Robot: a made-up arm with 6 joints. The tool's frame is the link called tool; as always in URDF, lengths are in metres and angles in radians.
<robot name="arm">
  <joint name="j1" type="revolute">
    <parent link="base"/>
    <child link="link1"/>
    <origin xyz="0.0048 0.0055 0.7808" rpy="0 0 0"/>
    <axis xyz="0 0 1"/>
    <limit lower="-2.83" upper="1.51" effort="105" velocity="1.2"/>
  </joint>
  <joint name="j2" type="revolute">
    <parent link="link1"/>
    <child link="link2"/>
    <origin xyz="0.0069 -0.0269 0.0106" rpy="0 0 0"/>
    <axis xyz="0 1 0"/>
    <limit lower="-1.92" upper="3.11" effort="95" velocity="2.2"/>
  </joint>
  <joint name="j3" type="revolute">
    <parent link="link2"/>
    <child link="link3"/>
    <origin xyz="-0.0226 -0.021 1.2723" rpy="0 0 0"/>
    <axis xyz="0 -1 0"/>
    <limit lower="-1.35" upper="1.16" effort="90" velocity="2.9"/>
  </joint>
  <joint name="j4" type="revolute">
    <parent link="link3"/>
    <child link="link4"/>
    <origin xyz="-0.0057 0.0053 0.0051" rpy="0 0 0"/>
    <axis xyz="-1 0 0"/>
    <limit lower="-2.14" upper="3" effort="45" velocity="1.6"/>
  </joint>
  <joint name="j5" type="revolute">
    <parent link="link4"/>
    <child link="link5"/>
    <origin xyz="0.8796 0.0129 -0.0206" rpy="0 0 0"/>
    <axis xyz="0 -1 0"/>
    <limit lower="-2.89" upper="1.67" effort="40" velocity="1.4"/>
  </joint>
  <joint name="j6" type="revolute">
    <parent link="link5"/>
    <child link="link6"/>
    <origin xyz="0.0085 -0.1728 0.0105" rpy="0 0 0"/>
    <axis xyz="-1 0 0"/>
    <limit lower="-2.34" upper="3.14" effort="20" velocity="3"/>
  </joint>
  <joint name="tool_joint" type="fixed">
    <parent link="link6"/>
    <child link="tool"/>
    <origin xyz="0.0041 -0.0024 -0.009" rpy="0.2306 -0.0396 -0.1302"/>
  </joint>
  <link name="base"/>
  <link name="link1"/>
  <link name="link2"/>
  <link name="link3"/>
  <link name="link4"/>
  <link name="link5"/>
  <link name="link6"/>
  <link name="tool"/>
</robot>
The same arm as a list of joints. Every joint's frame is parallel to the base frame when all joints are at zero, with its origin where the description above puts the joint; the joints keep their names.
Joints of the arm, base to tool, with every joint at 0 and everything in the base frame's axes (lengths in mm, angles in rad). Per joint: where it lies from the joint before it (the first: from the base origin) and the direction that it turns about. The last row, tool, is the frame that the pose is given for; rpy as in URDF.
j1: xyz 4.8 5.5 780.8 axis 0 0 1
j2: xyz 6.9 -26.9 10.6 axis 0 1 0
j3: xyz -22.6 -21.0 1272.3 axis 0 -1 0
j4: xyz -5.7 5.3 5.1 axis -1 0 0
j5: xyz 879.6 12.9 -20.6 axis 0 -1 0
j6: xyz 8.5 -172.8 10.5 axis -1 0 0
tool: xyz 4.1 -2.4 -9.0 rpy 0.2306 -0.0396 -0.1302
Joint limits (rad, base to tool): -2.8300..1.5100 -1.9200..3.1100 -1.3500..1.1600 -2.1400..3.0000 -2.8900..1.6700 -2.3400..3.1400

